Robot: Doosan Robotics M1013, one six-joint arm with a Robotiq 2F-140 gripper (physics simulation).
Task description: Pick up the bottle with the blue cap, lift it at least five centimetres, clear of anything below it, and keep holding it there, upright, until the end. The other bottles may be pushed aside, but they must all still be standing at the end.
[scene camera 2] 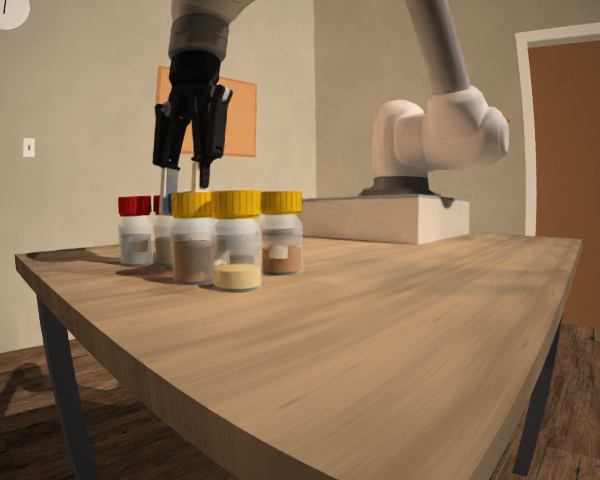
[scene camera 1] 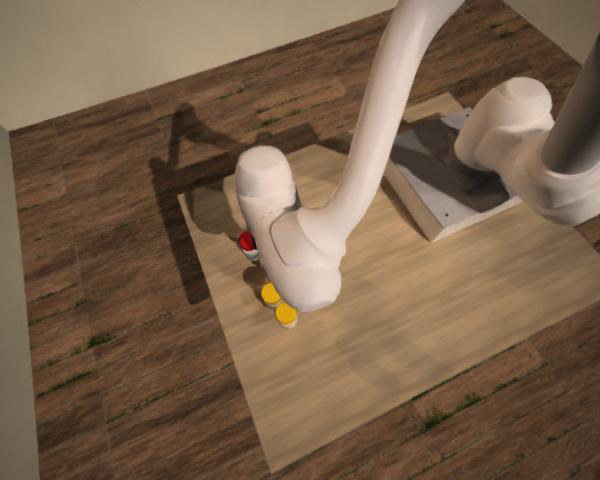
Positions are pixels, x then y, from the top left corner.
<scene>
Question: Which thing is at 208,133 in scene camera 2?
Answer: My gripper.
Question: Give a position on a yellow-capped bottle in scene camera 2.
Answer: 191,234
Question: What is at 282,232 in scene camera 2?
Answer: A yellow-capped bottle.
</scene>
